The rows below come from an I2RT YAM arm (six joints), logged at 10 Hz.
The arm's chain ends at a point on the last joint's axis. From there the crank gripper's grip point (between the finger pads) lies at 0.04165 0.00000 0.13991 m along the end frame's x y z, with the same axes.
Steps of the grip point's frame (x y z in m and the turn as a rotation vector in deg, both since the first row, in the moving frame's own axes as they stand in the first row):
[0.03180, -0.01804, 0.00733, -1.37, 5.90, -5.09]
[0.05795, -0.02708, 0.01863, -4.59, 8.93, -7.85]
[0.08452, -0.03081, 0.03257, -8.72, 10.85, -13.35]
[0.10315, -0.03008, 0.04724, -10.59, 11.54, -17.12]
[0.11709, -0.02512, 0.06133, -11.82, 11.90, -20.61]
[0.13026, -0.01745, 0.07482, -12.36, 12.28, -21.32]
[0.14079, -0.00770, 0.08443, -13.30, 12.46, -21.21]
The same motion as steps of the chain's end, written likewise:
[0.01767, -0.01700, 0.01234, -1.37, 5.90, -5.09]
[0.03645, -0.03079, 0.02698, -4.59, 8.93, -7.85]
[0.05793, -0.03853, 0.04367, -8.72, 10.85, -13.35]
[0.07459, -0.03821, 0.05942, -10.59, 11.54, -17.12]
[0.08749, -0.03250, 0.07404, -11.82, 11.90, -20.61]
[0.09967, -0.02516, 0.08811, -12.36, 12.28, -21.32]
[0.10943, -0.01754, 0.09832, -13.30, 12.46, -21.21]

